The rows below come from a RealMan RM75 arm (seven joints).
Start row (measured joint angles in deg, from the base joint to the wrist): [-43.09, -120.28, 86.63, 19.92, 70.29, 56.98, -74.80]
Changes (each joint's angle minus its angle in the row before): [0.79, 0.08, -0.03, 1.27, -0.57, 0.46, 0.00]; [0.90, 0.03, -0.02, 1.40, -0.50, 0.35, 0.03]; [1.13, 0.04, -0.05, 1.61, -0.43, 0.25, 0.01]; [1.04, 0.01, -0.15, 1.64, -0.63, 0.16, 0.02]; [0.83, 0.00, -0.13, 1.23, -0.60, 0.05, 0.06]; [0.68, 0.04, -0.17, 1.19, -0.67, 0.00, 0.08]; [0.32, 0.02, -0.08, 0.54, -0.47, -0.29, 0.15]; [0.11, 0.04, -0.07, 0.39, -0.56, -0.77, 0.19]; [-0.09, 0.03, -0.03, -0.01, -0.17, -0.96, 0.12]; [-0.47, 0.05, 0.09, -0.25, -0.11, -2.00, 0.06]
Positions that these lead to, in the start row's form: [-42.30, -120.20, 86.60, 21.19, 69.72, 57.44, -74.80]; [-41.40, -120.17, 86.58, 22.59, 69.22, 57.79, -74.77]; [-40.27, -120.13, 86.53, 24.20, 68.79, 58.04, -74.76]; [-39.23, -120.12, 86.38, 25.84, 68.16, 58.20, -74.74]; [-38.40, -120.12, 86.25, 27.07, 67.56, 58.25, -74.68]; [-37.72, -120.08, 86.08, 28.26, 66.89, 58.25, -74.60]; [-37.40, -120.06, 86.00, 28.80, 66.42, 57.96, -74.45]; [-37.29, -120.02, 85.93, 29.19, 65.86, 57.19, -74.26]; [-37.38, -119.99, 85.90, 29.18, 65.69, 56.23, -74.14]; [-37.85, -119.94, 85.99, 28.93, 65.58, 54.23, -74.08]
